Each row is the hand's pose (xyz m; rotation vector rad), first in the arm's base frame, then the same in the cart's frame.
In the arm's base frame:
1: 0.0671 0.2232 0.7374 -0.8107 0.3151 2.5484
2: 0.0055 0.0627 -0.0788 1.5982 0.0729 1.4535
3: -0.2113 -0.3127 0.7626 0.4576 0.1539 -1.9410
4: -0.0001 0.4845 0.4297 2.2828 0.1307 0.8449
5: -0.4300 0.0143 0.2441 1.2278 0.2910 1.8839
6: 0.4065 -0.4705 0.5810 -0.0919 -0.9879 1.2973
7: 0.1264 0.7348 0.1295 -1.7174 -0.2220 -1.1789
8: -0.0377 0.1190 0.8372 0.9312 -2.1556 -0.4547
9: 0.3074 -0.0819 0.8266 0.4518 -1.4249 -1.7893
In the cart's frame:
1: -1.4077 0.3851 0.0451 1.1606 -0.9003 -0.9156
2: -0.5963 0.1955 0.0841 -0.4104 1.9280 1.7892
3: -1.3111 0.4837 0.6336 -0.2933 -0.9677 -0.0173
4: -1.2024 0.0962 -0.1595 0.1515 1.7231 1.1879
5: -0.9460 -0.0197 0.4415 -0.8417 2.2979 1.8639
6: -1.0101 0.9973 0.3417 0.7803 -0.0515 -2.6566
7: -0.9750 -0.0352 -0.4754 -1.3962 -2.6827 0.0931
8: -1.4855 0.3924 0.2054 1.2716 -0.8000 1.9540
9: -1.3701 0.7696 0.1425 0.7325 -1.4747 0.7706

